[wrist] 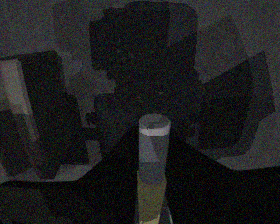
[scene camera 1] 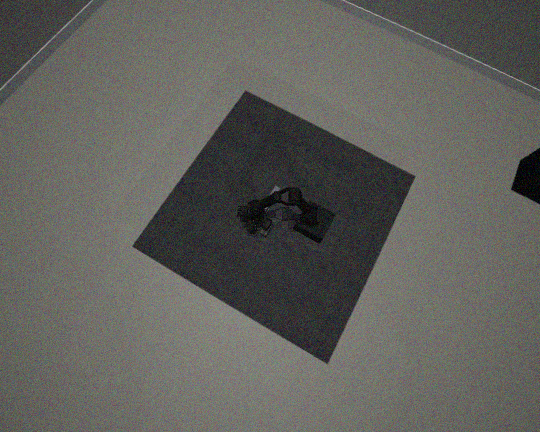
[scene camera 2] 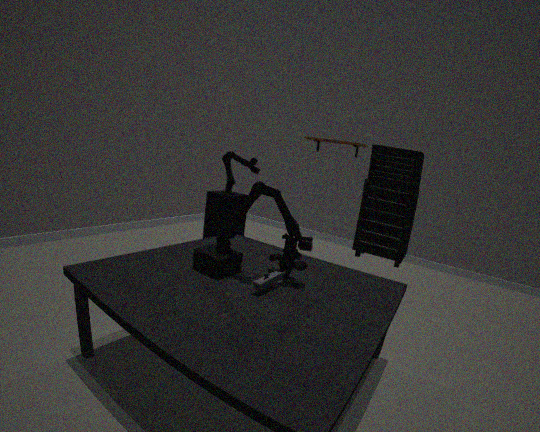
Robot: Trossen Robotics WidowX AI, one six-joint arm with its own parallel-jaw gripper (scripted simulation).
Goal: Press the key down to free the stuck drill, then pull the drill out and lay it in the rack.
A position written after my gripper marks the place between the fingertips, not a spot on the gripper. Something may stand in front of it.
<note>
My gripper (wrist: 145, 131) carries a drill.
</note>
